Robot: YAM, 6 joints.
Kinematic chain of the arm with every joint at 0, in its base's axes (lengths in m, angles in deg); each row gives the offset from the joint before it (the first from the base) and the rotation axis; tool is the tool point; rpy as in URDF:
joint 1: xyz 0 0 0.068 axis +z
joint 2: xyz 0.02 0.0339 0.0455 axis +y
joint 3: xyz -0.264 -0.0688 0 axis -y
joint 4: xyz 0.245 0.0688 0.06 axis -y
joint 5: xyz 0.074 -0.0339 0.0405 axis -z
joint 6: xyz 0.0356 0 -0.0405 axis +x
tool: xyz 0 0 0 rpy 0 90 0
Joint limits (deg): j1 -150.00..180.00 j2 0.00..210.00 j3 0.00..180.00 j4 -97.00..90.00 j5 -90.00..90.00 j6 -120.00..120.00
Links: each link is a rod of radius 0.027 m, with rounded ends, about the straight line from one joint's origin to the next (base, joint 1, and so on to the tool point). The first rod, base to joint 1, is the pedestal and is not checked.
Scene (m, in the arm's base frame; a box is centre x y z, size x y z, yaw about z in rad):
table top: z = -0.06
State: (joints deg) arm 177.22 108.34 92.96 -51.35 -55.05 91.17
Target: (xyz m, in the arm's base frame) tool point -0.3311 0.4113 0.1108
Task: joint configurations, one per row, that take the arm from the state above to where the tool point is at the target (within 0.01 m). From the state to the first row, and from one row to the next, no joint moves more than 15 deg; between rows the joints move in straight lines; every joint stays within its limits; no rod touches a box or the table.
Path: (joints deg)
1: 164.41 117.50 98.56 -46.19 -53.20 91.17
2: 151.60 126.67 104.16 -41.02 -51.36 91.17
3: 138.79 135.83 109.76 -35.86 -49.51 91.17
4: 125.98 145.00 115.36 -30.70 -47.67 91.17

